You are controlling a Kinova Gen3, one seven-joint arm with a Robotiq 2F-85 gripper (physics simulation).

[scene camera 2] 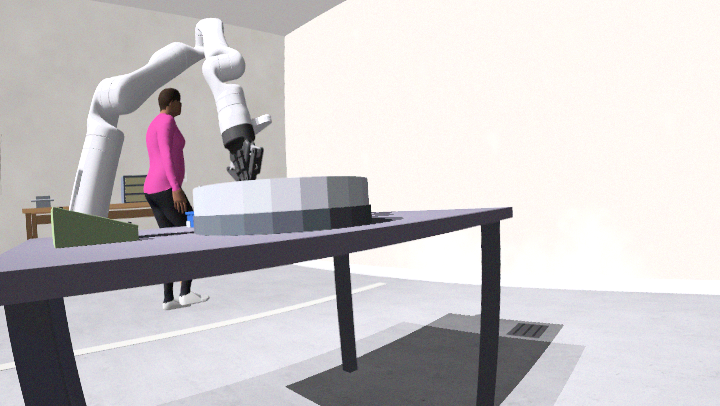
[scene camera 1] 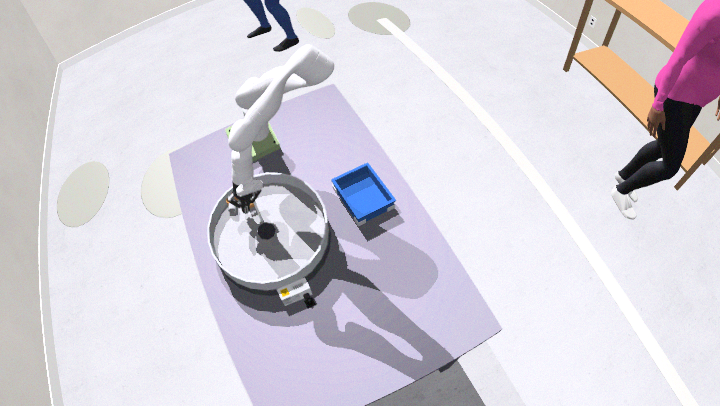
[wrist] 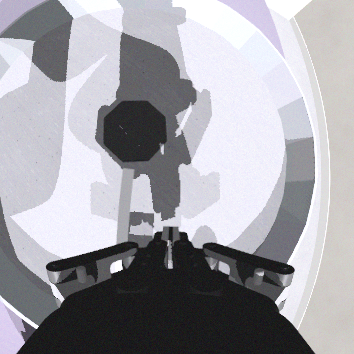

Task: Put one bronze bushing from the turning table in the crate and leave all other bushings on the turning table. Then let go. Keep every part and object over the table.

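Pixels of known places: gripper, between the fingertips: [scene camera 1: 245, 212] [wrist: 170, 236]; arm's base, origin of its link: [scene camera 2: 88, 216].
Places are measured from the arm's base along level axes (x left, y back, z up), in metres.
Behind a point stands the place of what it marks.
The turning table [scene camera 1: 226, 247] @[y -0.443, x -0.283, z -0.002 m] [scene camera 2: 284, 194] @[y -0.343, x -0.306, z 0.015 m] [wrist: 240, 125] @[y -0.482, x -0.247, z -0.002 m] is a round pale plate with a raised grey rim. My gripper [scene camera 1: 247, 208] @[y -0.357, x -0.168, z 0.015 m] [scene camera 2: 247, 178] [wrist: 170, 236] @[y -0.357, x -0.168, z 0.015 m] is shut and empty, pointing down over the part of the plate nearest the arm's base. Two small bronze patches, seemingly bushings, show in scene camera 1: one bushing [scene camera 1: 229, 201] left of the fingers and another bushing [scene camera 1: 251, 205] @[y -0.343, x -0.140, z 0.020 m] close at their right, both partly hidden by the gripper. No bronze shows in the wrist view. The blue crate [scene camera 1: 365, 195] @[y -0.453, x 0.246, z -0.050 m] [scene camera 2: 189, 218] @[y -0.363, x 0.283, z -0.026 m] stands apart, its floor bare.
A black hub [scene camera 1: 266, 230] @[y -0.453, x -0.126, z 0.007 m] [wrist: 135, 131] @[y -0.449, x -0.128, z 0.006 m] stands at the plate's middle, with a light grey bar [wrist: 126, 205] @[y -0.384, x -0.128, z 0.046 m] running from it towards the gripper. A control box [scene camera 1: 294, 292] @[y -0.699, x -0.131, z 0.003 m] sits outside the rim. The green wedge base [scene camera 1: 267, 145] @[y -0.076, x 0.012, z -0.020 m] [scene camera 2: 90, 230] @[y 0.006, x -0.124, z -0.027 m] carries the arm.
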